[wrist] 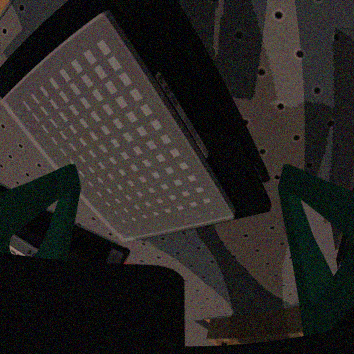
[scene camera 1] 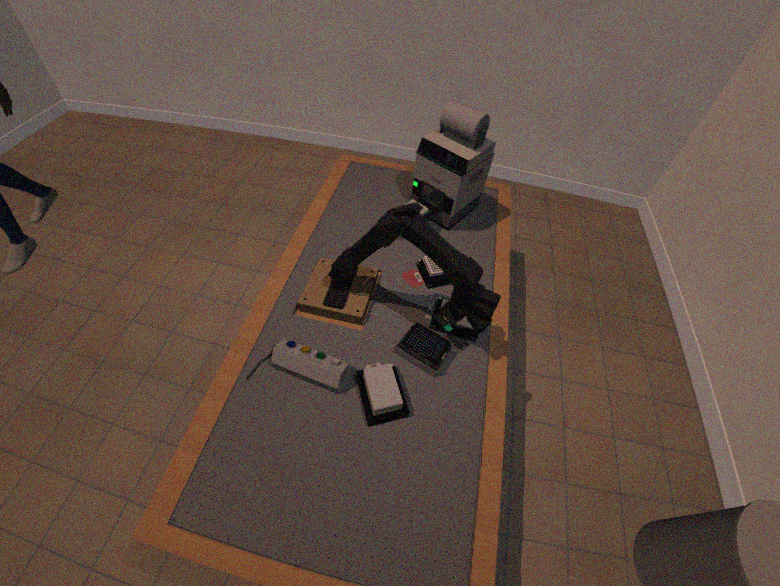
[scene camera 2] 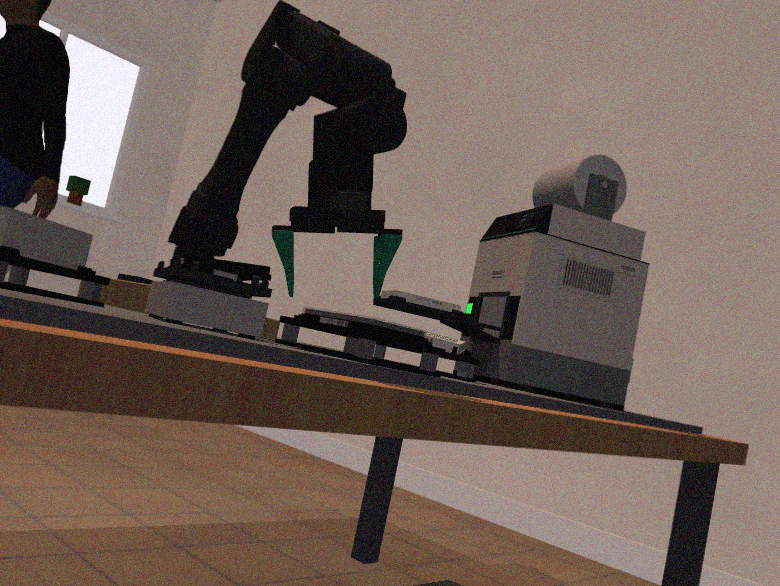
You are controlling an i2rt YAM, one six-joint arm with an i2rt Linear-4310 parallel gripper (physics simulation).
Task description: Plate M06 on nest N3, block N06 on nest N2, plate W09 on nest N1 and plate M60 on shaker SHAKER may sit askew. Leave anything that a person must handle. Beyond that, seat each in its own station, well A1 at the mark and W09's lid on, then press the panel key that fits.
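Note:
My gripper (scene camera 1: 461, 323) (scene camera 2: 334, 297) (wrist: 179, 175) is open and empty, above a pale plate (scene camera 2: 359, 320) (wrist: 125, 135) with square wells on a black raised nest (wrist: 252, 195). A second pale welled plate (scene camera 1: 433, 265) (scene camera 2: 446, 340) sits on a nest beyond it. A dark gridded plate (scene camera 1: 425, 342) rests on a grey base (scene camera 2: 208, 308). A plain pale block-shaped piece (scene camera 1: 382, 385) (scene camera 2: 44, 236) is on a black nest (scene camera 1: 372, 420). The labels are too dark to read. The gripper hides the nearest plate in scene camera 1.
The key panel (scene camera 1: 308, 366) has blue, yellow, green and white keys. A white machine (scene camera 1: 450, 173) (scene camera 2: 567, 296) with a green light has a pale plate (scene camera 2: 422, 301) on its extended tray. A red card (scene camera 1: 411, 277) lies near the arm's wooden base board (scene camera 1: 315, 301). A person (scene camera 2: 34, 94) stands left.

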